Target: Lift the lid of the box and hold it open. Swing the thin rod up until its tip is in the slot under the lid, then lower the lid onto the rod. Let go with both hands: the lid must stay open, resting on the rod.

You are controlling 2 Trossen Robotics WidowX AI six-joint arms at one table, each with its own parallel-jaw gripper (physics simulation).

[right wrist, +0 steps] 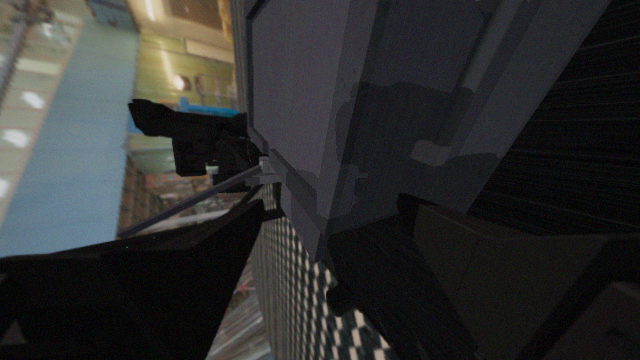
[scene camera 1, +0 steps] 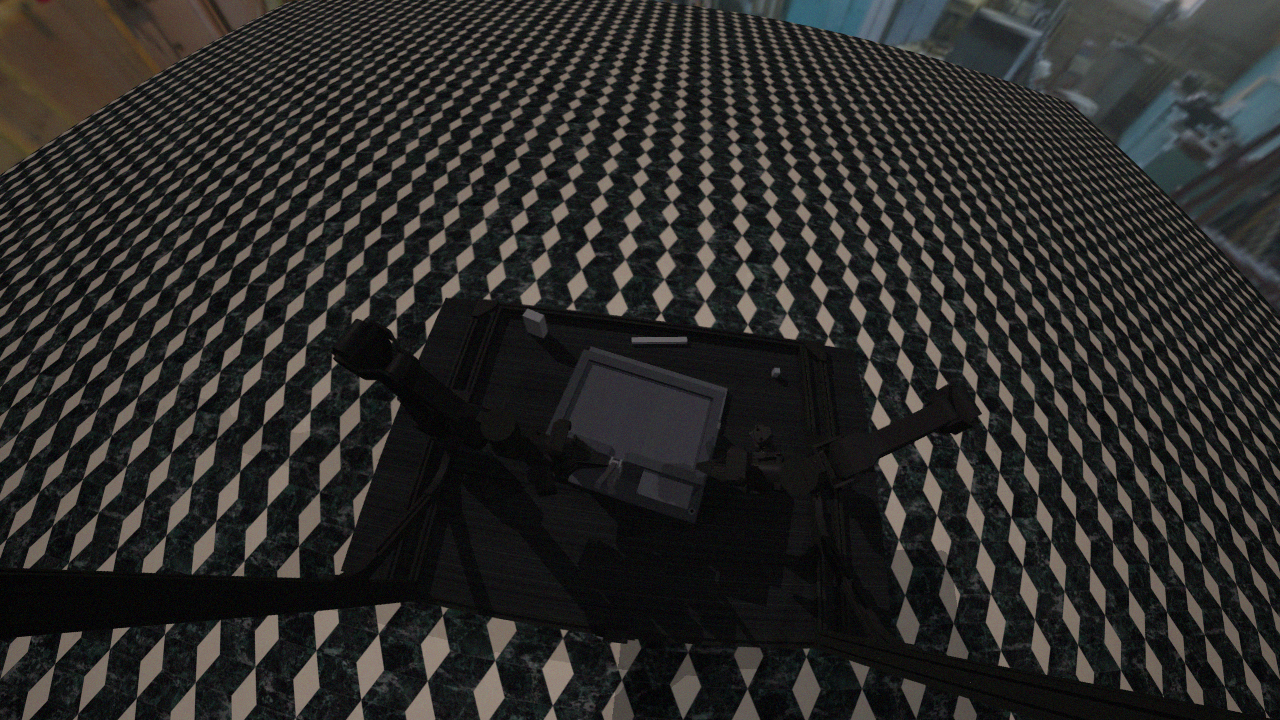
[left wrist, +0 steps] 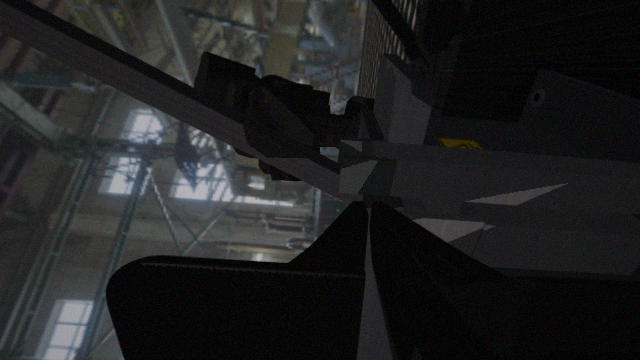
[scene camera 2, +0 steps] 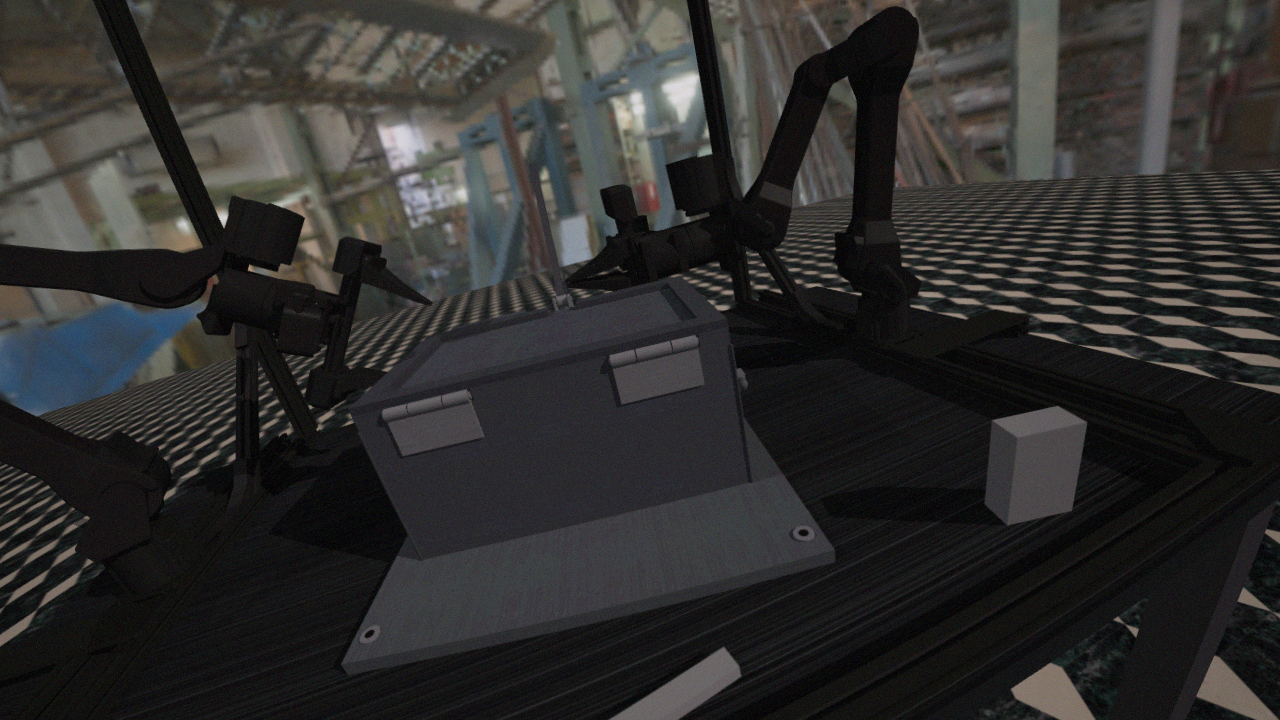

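Seen in the pictures: left gripper, fingertip midpoint: (right wrist: 250,168) (scene camera 1: 608,463) (left wrist: 366,214) (scene camera 2: 567,283); right gripper, fingertip midpoint: (right wrist: 330,202) (scene camera 1: 704,470) (scene camera 2: 421,342); left arm's base, origin of the base link: (scene camera 1: 445,427) (scene camera 2: 884,334); right arm's base, origin of the base link: (scene camera 2: 165,575).
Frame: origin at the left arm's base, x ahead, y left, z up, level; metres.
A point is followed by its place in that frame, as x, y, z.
The grey box (scene camera 2: 572,447) {0.459, 0.145, 0.071} (right wrist: 410,115) {0.598, 0.001, 0.102} stands on a base plate (scene camera 2: 608,568) {0.462, 0.208, -0.007}, and its lid (scene camera 1: 644,416) {0.460, 0.041, 0.144} (scene camera 2: 554,320) {0.435, -0.010, 0.145} (right wrist: 295,75) {0.508, 0.036, 0.144} lies closed. The thin rod (scene camera 2: 547,223) {0.405, -0.102, 0.244} (left wrist: 210,125) {0.405, -0.096, 0.224} (right wrist: 190,202) {0.411, -0.108, 0.248} sticks up and outward from a small bracket (scene camera 1: 615,462) {0.416, -0.063, 0.159} (scene camera 2: 562,301) {0.417, -0.058, 0.153} (left wrist: 367,175) {0.403, -0.084, 0.173} (right wrist: 265,167) {0.427, -0.065, 0.155} at the lid-side front. My left gripper (scene camera 1: 581,461) (scene camera 2: 572,283) {0.405, -0.069, 0.171} (left wrist: 366,214) {0.405, -0.069, 0.171} is shut close to the bracket, with no held thing visible at its tips. My right gripper (scene camera 2: 407,338) {0.584, -0.056, 0.152} (right wrist: 330,202) {0.584, -0.056, 0.152} is open beside the box, its fingers apart and empty. The slot under the lid is hidden.
A pale upright block (scene camera 1: 535,323) {0.161, 0.293, 0.044} (scene camera 2: 1033,465) {0.167, 0.318, 0.031} and a pale flat bar (scene camera 1: 658,340) {0.480, 0.323, -0.009} (scene camera 2: 684,689) {0.443, 0.322, -0.009} lie behind the box, near the table's edge. A small pale cube (scene camera 1: 776,372) {0.799, 0.263, 0.005} lies on the table at the right in scene camera 1. Dark frame posts (scene camera 2: 713,98) {0.037, -0.341, 0.383} rise near the arms.
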